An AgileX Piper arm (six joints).
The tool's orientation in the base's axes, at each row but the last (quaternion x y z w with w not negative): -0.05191, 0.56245, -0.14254, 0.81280; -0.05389, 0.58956, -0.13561, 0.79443; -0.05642, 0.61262, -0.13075, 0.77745; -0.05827, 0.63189, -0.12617, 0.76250; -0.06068, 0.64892, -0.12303, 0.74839; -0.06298, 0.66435, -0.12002, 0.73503; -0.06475, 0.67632, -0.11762, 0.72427; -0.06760, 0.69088, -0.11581, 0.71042; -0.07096, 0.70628, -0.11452, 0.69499; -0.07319, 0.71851, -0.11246, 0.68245
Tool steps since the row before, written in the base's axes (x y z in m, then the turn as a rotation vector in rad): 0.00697, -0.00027, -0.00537, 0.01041, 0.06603, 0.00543; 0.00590, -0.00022, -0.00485, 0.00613, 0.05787, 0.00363; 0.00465, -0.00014, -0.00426, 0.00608, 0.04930, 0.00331; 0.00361, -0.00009, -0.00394, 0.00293, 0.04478, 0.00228; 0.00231, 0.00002, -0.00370, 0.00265, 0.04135, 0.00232; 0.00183, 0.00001, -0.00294, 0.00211, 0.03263, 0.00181; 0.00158, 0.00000, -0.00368, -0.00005, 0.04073, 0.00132; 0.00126, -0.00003, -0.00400, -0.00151, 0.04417, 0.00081; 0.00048, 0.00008, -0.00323, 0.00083, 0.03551, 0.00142; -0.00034, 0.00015, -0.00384, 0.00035, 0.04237, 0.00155
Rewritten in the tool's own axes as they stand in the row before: 0.00719, 0.00226, 0.00455, -0.02064, 0.06347, 0.00662; 0.00612, 0.00188, 0.00418, -0.01785, 0.05545, 0.00262; 0.00503, 0.00155, 0.00347, -0.01523, 0.04730, 0.00311; 0.00437, 0.00132, 0.00277, -0.01358, 0.04283, 0.00015; 0.00383, 0.00119, 0.00172, -0.01275, 0.03949, 0.00012; 0.00299, 0.00092, 0.00149, -0.01004, 0.03117, 0.00011; 0.00364, 0.00106, 0.00129, -0.01178, 0.03892, -0.00261; 0.00390, 0.00109, 0.00111, -0.01220, 0.04227, -0.00430; 0.00309, 0.00095, 0.00050, -0.01060, 0.03390, -0.00142; 0.00368, 0.00113, -0.00018, -0.01247, 0.04046, -0.00233
